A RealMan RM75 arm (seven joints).
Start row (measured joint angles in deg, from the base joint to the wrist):
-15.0 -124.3 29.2 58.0 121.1 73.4 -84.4
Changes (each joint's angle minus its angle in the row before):
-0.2 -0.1 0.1 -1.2 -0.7 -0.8 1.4
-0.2 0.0 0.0 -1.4 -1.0 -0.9 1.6
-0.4 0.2 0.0 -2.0 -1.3 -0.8 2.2
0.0 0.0 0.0 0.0 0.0 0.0 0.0
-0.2 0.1 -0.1 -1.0 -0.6 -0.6 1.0
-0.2 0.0 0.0 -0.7 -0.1 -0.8 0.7
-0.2 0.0 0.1 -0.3 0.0 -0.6 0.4
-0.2 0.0 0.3 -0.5 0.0 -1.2 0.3
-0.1 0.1 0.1 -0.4 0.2 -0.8 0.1
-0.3 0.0 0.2 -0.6 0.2 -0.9 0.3
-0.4 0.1 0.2 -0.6 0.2 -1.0 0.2
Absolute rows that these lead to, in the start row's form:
-15.2 -124.4 29.3 56.8 120.4 72.6 -83.0
-15.4 -124.4 29.3 55.4 119.4 71.7 -81.4
-15.8 -124.2 29.3 53.4 118.1 70.9 -79.2
-15.8 -124.2 29.3 53.4 118.1 70.9 -79.2
-16.0 -124.1 29.2 52.4 117.5 70.3 -78.2
-16.2 -124.1 29.2 51.7 117.4 69.5 -77.5
-16.4 -124.1 29.3 51.4 117.4 68.9 -77.1
-16.6 -124.1 29.6 50.9 117.4 67.7 -76.8
-16.7 -124.0 29.7 50.5 117.6 66.9 -76.7
-17.0 -124.0 29.9 49.9 117.8 66.0 -76.4
-17.4 -123.9 30.1 49.3 118.0 65.0 -76.2

